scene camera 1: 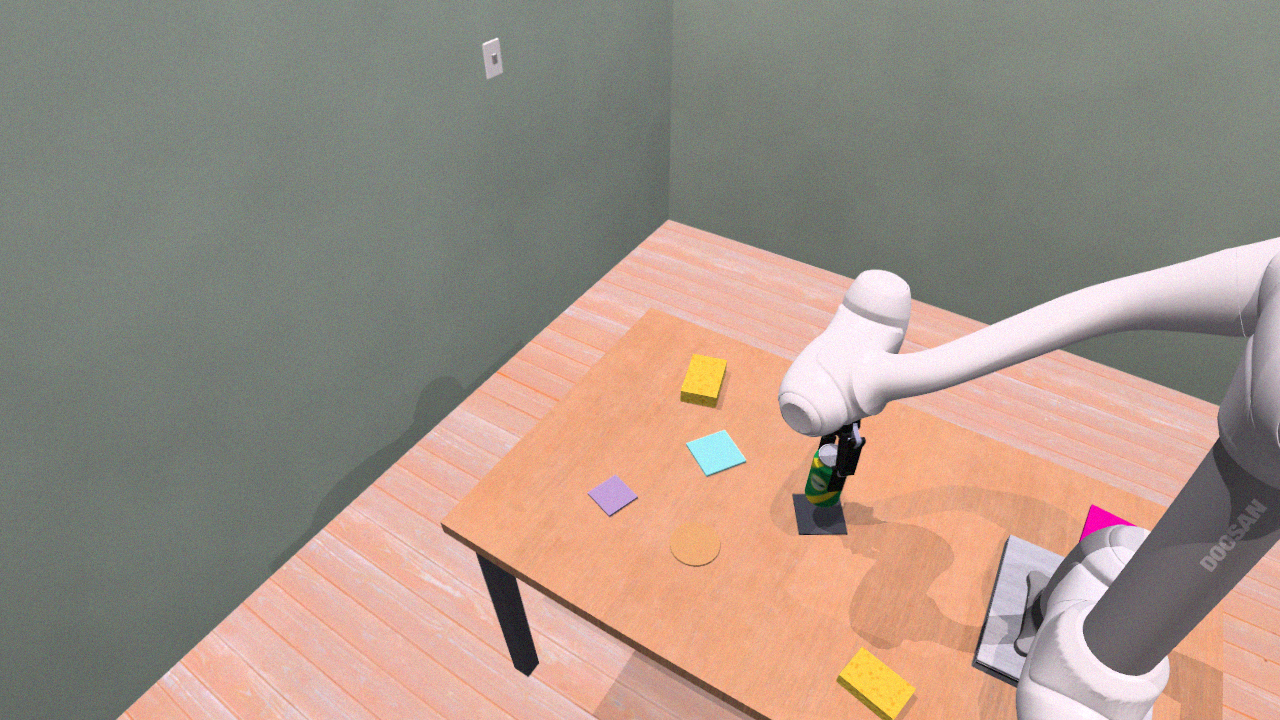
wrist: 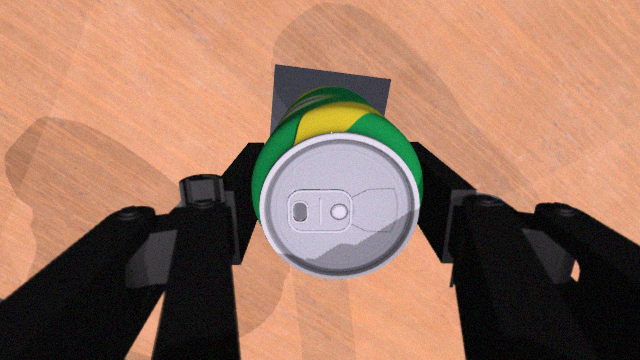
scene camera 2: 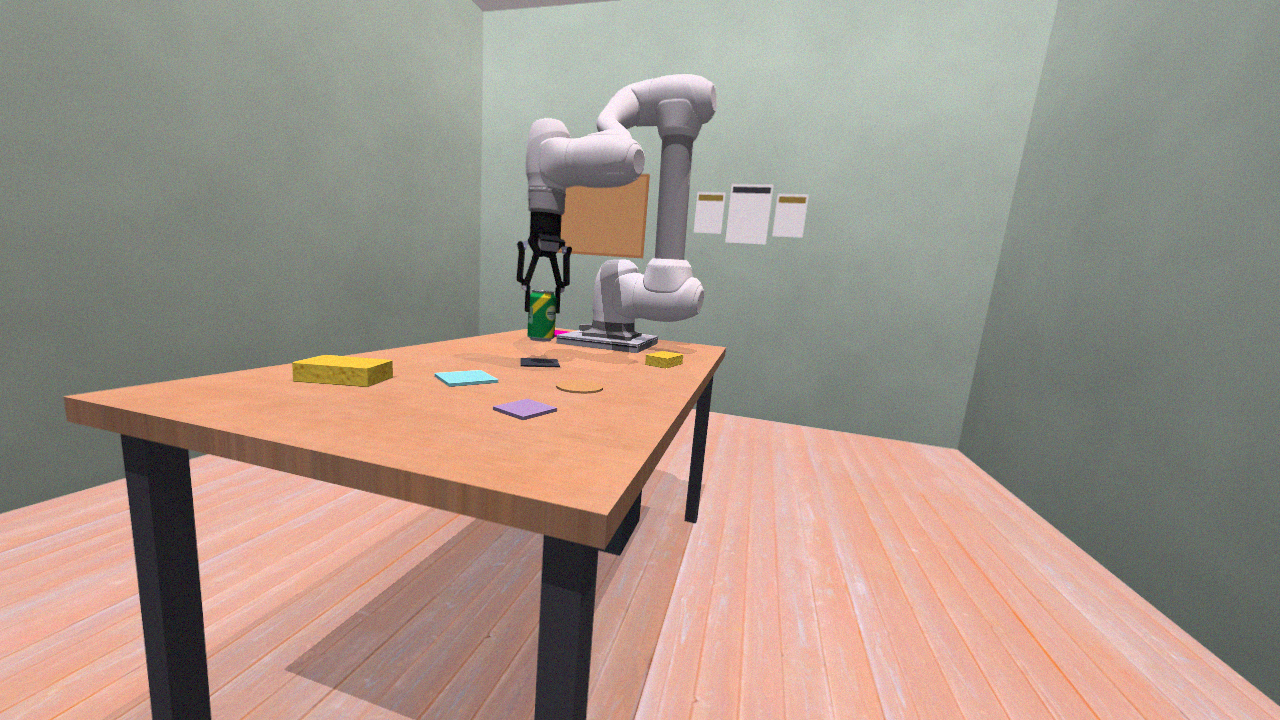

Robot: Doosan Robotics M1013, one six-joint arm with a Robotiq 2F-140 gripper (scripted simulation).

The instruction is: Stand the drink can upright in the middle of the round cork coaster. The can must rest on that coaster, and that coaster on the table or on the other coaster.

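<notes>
There's a drink can (scene camera 1: 816,491) here, and I can see the drink can (scene camera 2: 542,312) and again the drink can (wrist: 337,188). There's also a dark grey square coaster (scene camera 1: 811,520), and the wrist view shows me the dark grey square coaster (wrist: 290,82) too. I can see a round cork coaster (scene camera 1: 695,544) and a pink square (scene camera 1: 1097,518), though in the wrist view the pink square is out of frame. Then there's a cyan square (scene camera 1: 715,453), and it's the same cyan square (scene camera 2: 461,378), but in the wrist view the cyan square is out of frame. And my gripper (scene camera 2: 542,312) is in sight as well.
</notes>
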